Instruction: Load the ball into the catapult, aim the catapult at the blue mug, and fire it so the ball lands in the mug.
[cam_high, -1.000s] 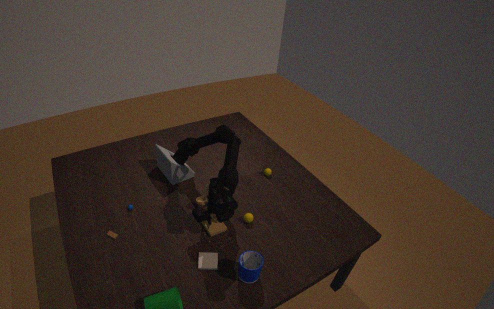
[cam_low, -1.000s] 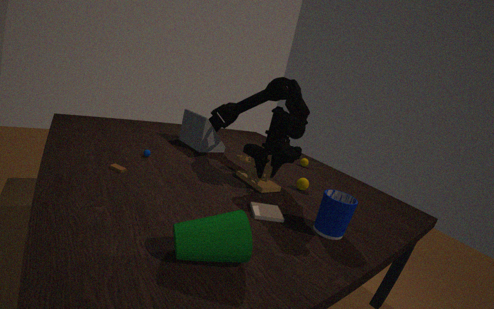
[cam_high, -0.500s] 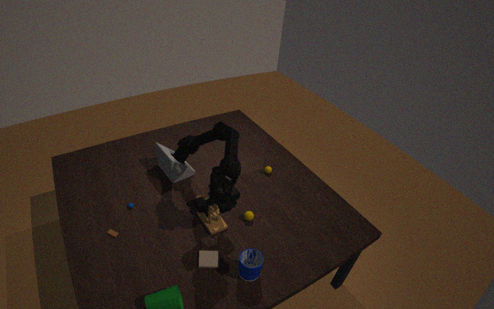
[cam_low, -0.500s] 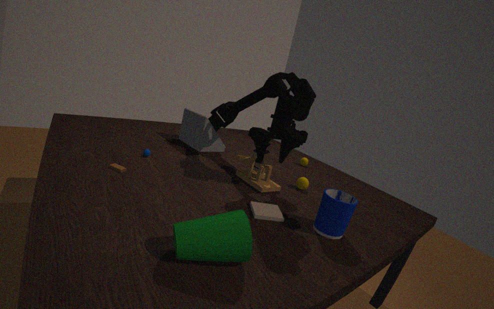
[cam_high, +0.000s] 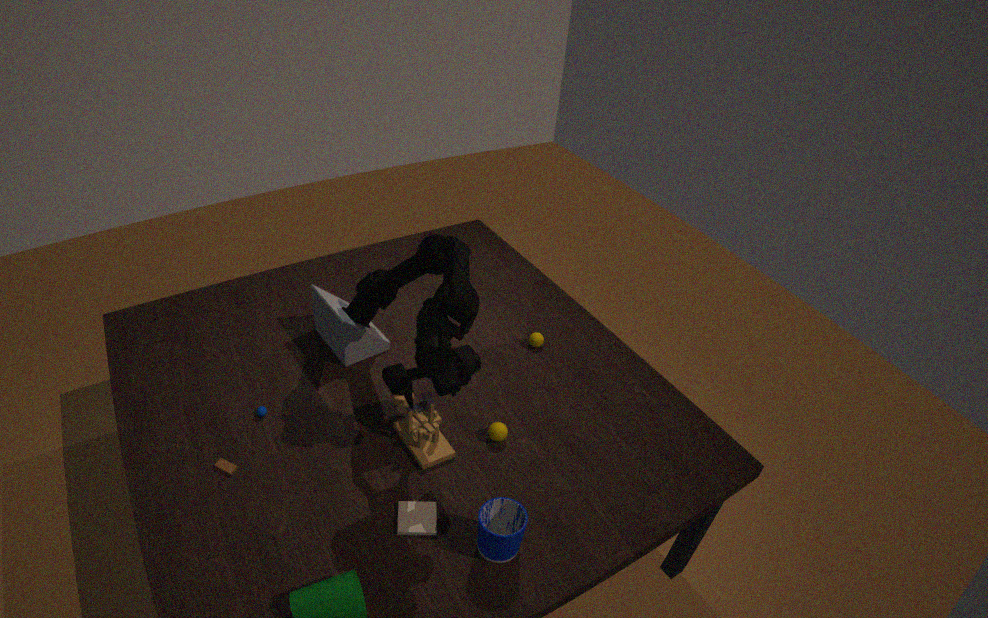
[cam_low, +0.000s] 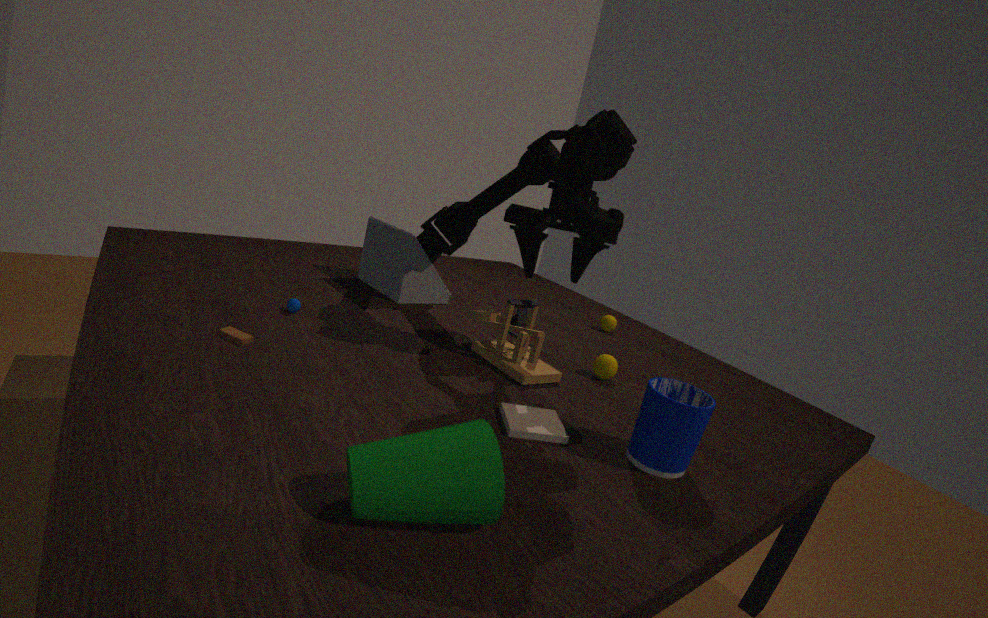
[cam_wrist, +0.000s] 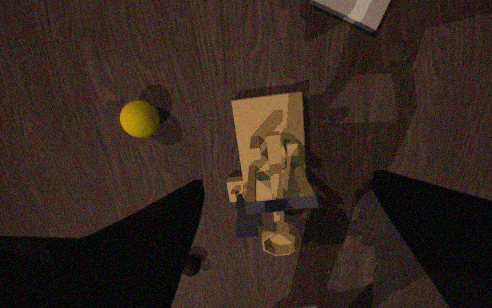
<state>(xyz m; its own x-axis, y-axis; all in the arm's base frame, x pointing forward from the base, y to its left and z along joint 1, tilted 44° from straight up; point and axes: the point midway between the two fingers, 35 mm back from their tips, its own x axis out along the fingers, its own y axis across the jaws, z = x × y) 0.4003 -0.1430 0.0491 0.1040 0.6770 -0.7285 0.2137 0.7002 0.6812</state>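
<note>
The dark ball is 18 cm behind my gripper tip, 18 cm to the left of it and 14 cm below it. Also, from my gripper tip: wooden catapult: 7 cm behind, 3 cm to the left, 11 cm below; white tile: 12 cm ahead, 13 cm to the right, 15 cm below; yellow ball: 6 cm ahead, 14 cm to the left, 14 cm below.
</note>
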